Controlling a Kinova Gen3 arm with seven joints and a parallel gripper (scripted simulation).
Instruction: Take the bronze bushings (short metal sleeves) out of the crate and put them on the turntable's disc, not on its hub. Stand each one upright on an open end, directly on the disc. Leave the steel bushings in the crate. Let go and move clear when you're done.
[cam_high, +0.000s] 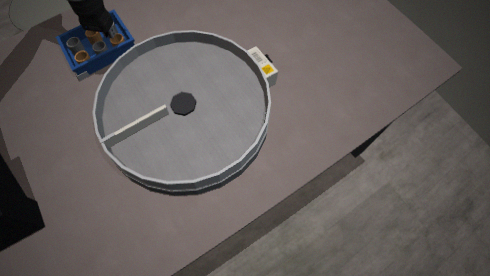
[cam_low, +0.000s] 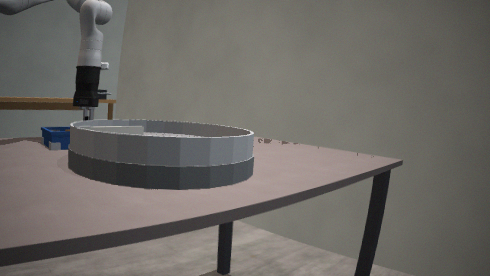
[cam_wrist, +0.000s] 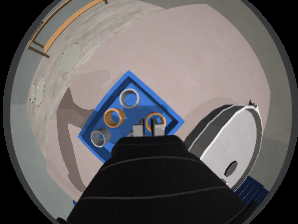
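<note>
Now: the crate 5 cm below my hand, 4 cm behind it and 2 cm to the left of it. The rest, counted from my hand: turntable disc 31 cm to the right, 9 cm ahead, 2 cm below.
</note>
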